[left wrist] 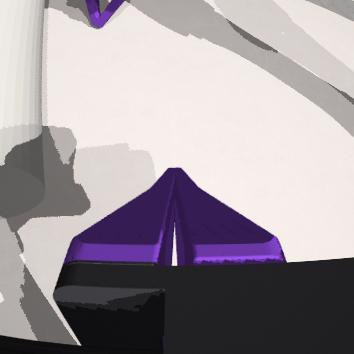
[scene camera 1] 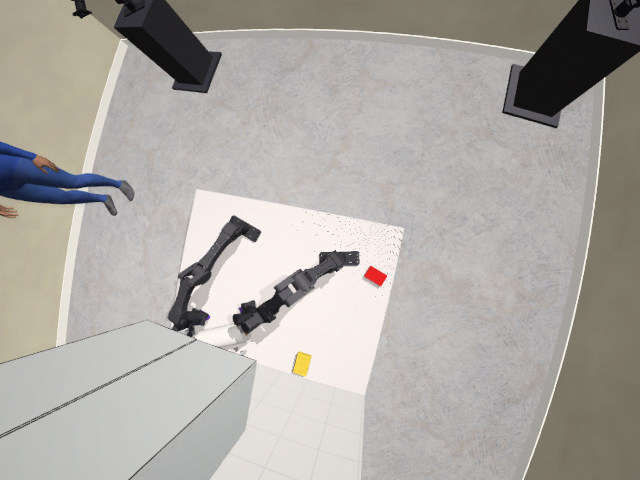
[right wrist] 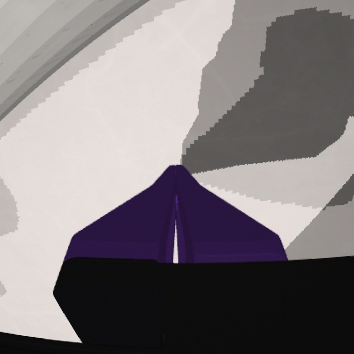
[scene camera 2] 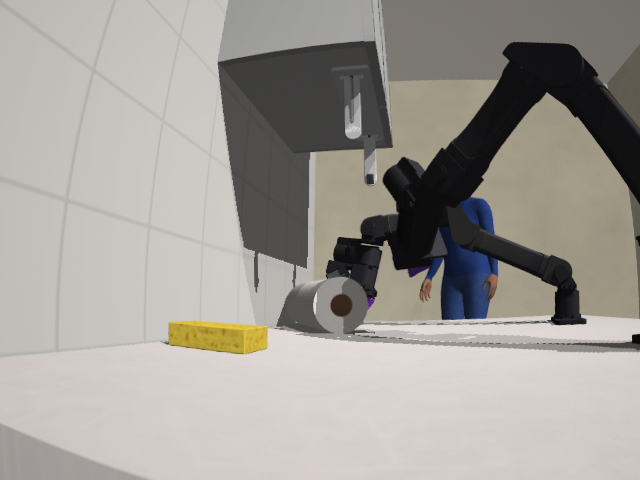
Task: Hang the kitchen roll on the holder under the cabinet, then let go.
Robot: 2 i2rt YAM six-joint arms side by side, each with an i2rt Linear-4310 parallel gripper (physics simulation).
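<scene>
The white kitchen roll lies on its side on the table, its brown core facing scene camera 2. The holder's two pale arms hang under the grey cabinet, above the roll. My left gripper is shut and empty, raised beside the roll near its core end. My right gripper is shut and empty, low beside the roll; its purple tip also shows at the top of the left wrist view.
A yellow sponge lies on the table near the tiled wall. A red block lies beside the left arm's base. The cabinet hides part of the table in scene camera 1. A person in blue stands beyond the table.
</scene>
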